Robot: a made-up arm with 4 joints.
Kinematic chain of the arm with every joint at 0, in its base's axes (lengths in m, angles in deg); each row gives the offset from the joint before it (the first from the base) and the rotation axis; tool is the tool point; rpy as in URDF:
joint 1: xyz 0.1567 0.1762 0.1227 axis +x
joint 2: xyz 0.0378 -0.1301 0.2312 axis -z
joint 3: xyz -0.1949 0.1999 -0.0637 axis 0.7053 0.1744 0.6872
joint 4: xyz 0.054 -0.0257 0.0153 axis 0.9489 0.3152 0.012
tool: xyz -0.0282 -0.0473 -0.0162 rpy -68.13 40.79 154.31
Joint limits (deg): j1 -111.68..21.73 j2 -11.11..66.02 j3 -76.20..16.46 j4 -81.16..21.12
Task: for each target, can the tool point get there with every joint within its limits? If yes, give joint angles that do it. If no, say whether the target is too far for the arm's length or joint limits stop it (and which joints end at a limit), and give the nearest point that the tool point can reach.
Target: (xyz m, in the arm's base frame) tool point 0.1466 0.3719 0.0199
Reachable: yes | joints -94.91 42.62 -12.86 -36.60
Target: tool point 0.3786 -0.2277 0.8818
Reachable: no: too far | nearest point 0.2744 0.2127 0.3981 | short by 0.662 m
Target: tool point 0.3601 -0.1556 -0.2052
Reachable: no: joint limits stop it (at a limit: joint 1, joint 3, joint 4) | nearest point 0.2560 0.2788 -0.0008 | short by 0.491 m
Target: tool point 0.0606 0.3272 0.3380
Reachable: yes | joints -10.56 23.66 -56.16 -48.31
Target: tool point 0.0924 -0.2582 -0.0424
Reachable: no: joint limits stop it (at a limit: joint 1, joint 2) | nearest point 0.0074 0.0797 0.2634 | short by 0.464 m
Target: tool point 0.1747 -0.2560 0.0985
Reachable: no: joint limits stop it (at a limit: joint 1, joint 2) | nearest point 0.0115 0.0757 0.2712 | short by 0.408 m
